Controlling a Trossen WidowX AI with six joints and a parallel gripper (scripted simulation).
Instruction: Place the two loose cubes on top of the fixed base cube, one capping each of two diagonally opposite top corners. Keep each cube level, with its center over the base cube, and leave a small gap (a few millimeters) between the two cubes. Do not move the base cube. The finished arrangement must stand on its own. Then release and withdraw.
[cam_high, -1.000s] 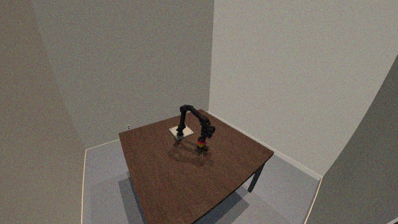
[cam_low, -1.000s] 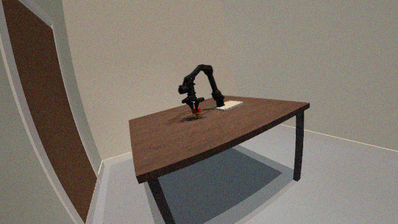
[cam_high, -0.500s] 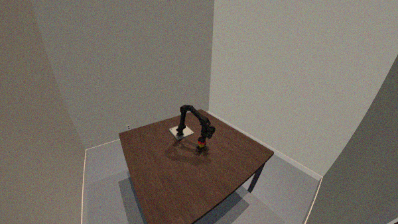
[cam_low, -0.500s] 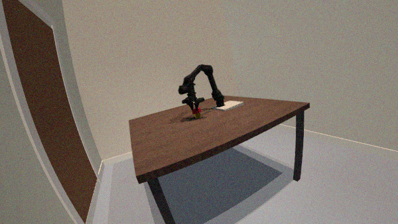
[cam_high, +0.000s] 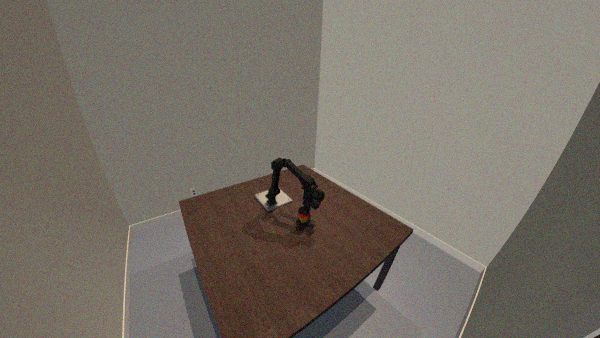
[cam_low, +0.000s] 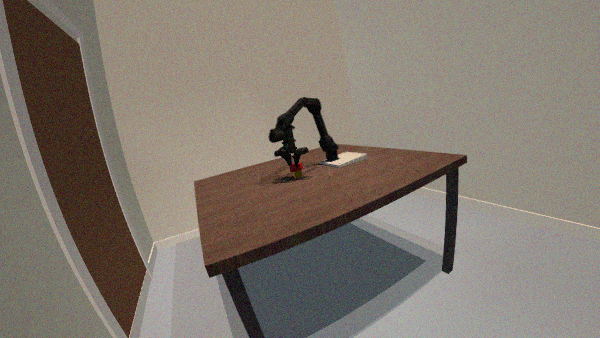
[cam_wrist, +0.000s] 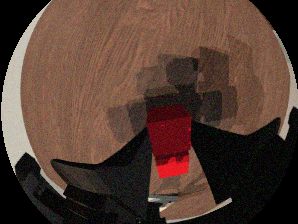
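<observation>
Now: the red cube 3 cm behind my gripper tip, 2 cm to the right of it and 1 cm below it. Round my gripper tip: yellow base cube: 4 cm below, 2 cm behind, 1 cm to the right.
</observation>
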